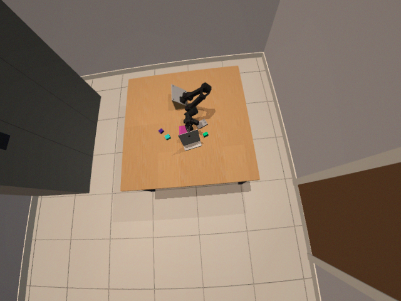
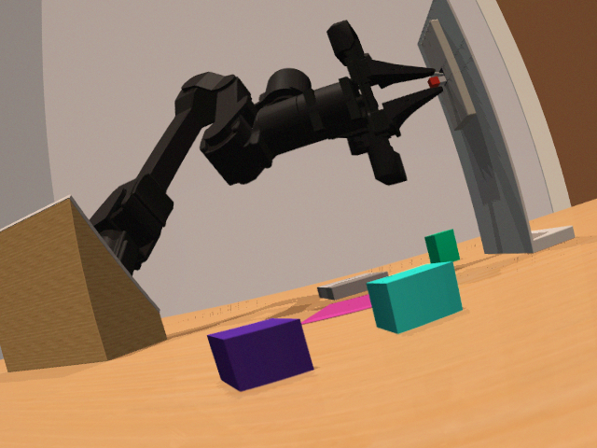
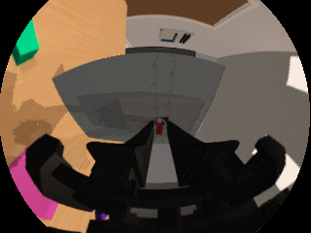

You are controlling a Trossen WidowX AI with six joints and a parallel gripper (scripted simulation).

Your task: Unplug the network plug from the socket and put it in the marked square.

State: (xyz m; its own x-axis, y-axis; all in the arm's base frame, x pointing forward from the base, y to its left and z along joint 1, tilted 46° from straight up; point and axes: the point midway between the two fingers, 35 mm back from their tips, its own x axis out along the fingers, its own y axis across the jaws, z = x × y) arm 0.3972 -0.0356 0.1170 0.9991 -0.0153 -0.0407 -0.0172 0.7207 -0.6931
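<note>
The magenta marked square is 200 mm below my gripper tip, 120 mm behind it and 60 mm to the right of it. The rest, counted from my gripper tip: green block (180 mm below, 140 mm to the left, 60 mm behind); then grey network plug (right at my gripper tip); then grey upright panel (70 mm below, 20 mm ahead).
</note>
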